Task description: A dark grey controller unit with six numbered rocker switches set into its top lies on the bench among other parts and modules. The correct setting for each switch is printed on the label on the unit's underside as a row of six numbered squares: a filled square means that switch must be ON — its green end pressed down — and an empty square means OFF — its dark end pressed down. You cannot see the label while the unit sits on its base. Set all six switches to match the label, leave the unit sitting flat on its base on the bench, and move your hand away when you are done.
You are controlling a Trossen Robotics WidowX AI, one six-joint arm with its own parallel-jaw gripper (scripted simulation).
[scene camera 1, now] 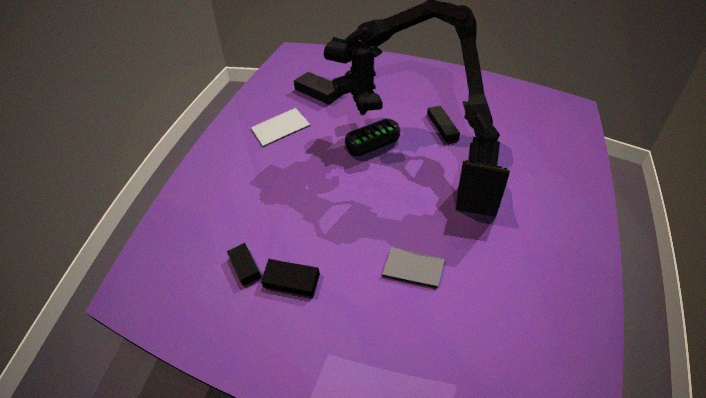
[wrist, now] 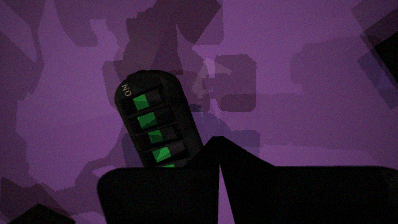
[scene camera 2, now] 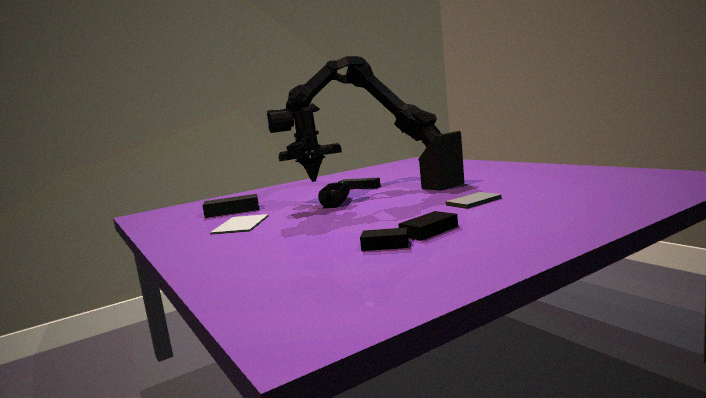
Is my gripper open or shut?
Shut.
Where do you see a white plate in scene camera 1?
291, 121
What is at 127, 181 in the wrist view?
My gripper.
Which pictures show my gripper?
Scene camera 1, the wrist view and scene camera 2: all of them.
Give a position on a grey plate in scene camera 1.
407, 266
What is my gripper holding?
Nothing.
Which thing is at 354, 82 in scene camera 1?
My gripper.
